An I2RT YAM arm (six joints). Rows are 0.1 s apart.
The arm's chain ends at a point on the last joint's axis. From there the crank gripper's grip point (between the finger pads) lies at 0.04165 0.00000 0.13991 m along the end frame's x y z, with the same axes.
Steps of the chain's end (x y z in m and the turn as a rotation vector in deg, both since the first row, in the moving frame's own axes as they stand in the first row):
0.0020 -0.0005 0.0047 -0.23 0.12 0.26
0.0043 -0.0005 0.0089 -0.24 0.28 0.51
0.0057 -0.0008 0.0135 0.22 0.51 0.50
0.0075 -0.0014 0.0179 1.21 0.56 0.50
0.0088 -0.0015 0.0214 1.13 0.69 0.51
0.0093 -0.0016 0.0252 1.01 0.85 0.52
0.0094 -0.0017 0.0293 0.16 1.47 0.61
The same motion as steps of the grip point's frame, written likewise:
0.0023 0.0003 0.0046 -0.23 0.12 0.26
0.0050 0.0005 0.0087 -0.24 0.28 0.51
0.0069 -0.0010 0.0131 0.22 0.51 0.50
0.0089 -0.0040 0.0175 1.21 0.56 0.50
0.0105 -0.0039 0.0209 1.13 0.69 0.51
0.0114 -0.0037 0.0245 1.01 0.85 0.52
0.0130 -0.0016 0.0282 0.16 1.47 0.61

